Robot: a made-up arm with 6 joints. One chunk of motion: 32 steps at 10 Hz.
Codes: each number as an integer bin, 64 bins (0 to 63) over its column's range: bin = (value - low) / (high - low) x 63, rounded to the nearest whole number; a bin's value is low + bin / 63 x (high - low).
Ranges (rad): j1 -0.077..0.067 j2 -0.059..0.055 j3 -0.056..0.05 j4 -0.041..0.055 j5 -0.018..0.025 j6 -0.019..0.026
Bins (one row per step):
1: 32 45 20 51 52 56
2: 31 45 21 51 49 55
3: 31 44 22 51 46 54
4: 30 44 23 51 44 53
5: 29 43 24 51 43 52
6: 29 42 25 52 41 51
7: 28 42 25 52 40 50
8: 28 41 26 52 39 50
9: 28 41 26 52 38 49
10: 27 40 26 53 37 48
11: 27 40 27 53 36 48
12: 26 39 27 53 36 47
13: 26 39 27 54 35 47
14: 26 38 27 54 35 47
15: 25 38 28 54 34 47
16: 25 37 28 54 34 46
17: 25 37 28 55 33 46
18: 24 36 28 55 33 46
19: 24 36 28 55 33 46
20: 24 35 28 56 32 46
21: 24 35 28 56 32 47
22: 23 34 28 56 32 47
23: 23 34 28 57 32 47
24: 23 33 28 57 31 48
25: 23 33 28 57 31 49
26: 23 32 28 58 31 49
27: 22 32 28 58 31 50
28: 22 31 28 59 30 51
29: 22 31 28 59 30 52
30: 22 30 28 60 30 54
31: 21 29 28 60 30 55
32: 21 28 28 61 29 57
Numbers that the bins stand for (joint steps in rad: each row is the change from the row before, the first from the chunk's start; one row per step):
1: -0.00386 0.02243 -0.02235 0.03671 0.01749 0.02100
2: -0.00614 0.02243 -0.02067 0.03671 0.01544 0.02029
3: -0.00614 0.02062 -0.01898 0.03671 0.01340 0.01957
4: -0.00843 0.02062 -0.01730 0.03671 0.01203 0.01886
5: -0.01071 0.01881 -0.01562 0.03671 0.01135 0.01814
6: -0.01071 0.01700 -0.01394 0.03824 0.00998 0.01743
7: -0.01300 0.01700 -0.01394 0.03824 0.00930 0.01671
8: -0.01300 0.01519 -0.01225 0.03824 0.00862 0.01671
9: -0.01300 0.01519 -0.01225 0.03824 0.00794 0.01600
10: -0.01529 0.01338 -0.01225 0.03976 0.00725 0.01529
11: -0.01529 0.01338 -0.01057 0.03976 0.00657 0.01529
12: -0.01757 0.01157 -0.01057 0.03976 0.00657 0.01457
13: -0.01757 0.01157 -0.01057 0.04129 0.00589 0.01457
14: -0.01757 0.00976 -0.01057 0.04129 0.00589 0.01457
15: -0.01986 0.00976 -0.00889 0.04129 0.00521 0.01457
16: -0.01986 0.00795 -0.00889 0.04129 0.00521 0.01386
17: -0.01986 0.00795 -0.00889 0.04281 0.00452 0.01386
18: -0.02214 0.00614 -0.00889 0.04281 0.00452 0.01386
19: -0.02214 0.00614 -0.00889 0.04281 0.00452 0.01386
20: -0.02214 0.00433 -0.00889 0.04433 0.00384 0.01386
21: -0.02214 0.00433 -0.00889 0.04433 0.00384 0.01457
22: -0.02443 0.00252 -0.00889 0.04433 0.00384 0.01457
23: -0.02443 0.00252 -0.00889 0.04586 0.00384 0.01457
24: -0.02443 0.00071 -0.00889 0.04586 0.00316 0.01529
25: -0.02443 0.00071 -0.00889 0.04586 0.00316 0.01600
26: -0.02443 -0.00110 -0.00889 0.04738 0.00316 0.01600
27: -0.02671 -0.00110 -0.00889 0.04738 0.00316 0.01671
28: -0.02671 -0.00290 -0.00889 0.04890 0.00248 0.01743
29: -0.02671 -0.00290 -0.00889 0.04890 0.00248 0.01814
30: -0.02671 -0.00471 -0.00889 0.05043 0.00248 0.01957
31: -0.02900 -0.00652 -0.00889 0.05043 0.00248 0.02029
32: -0.02900 -0.00833 -0.00889 0.05195 0.00179 0.02171

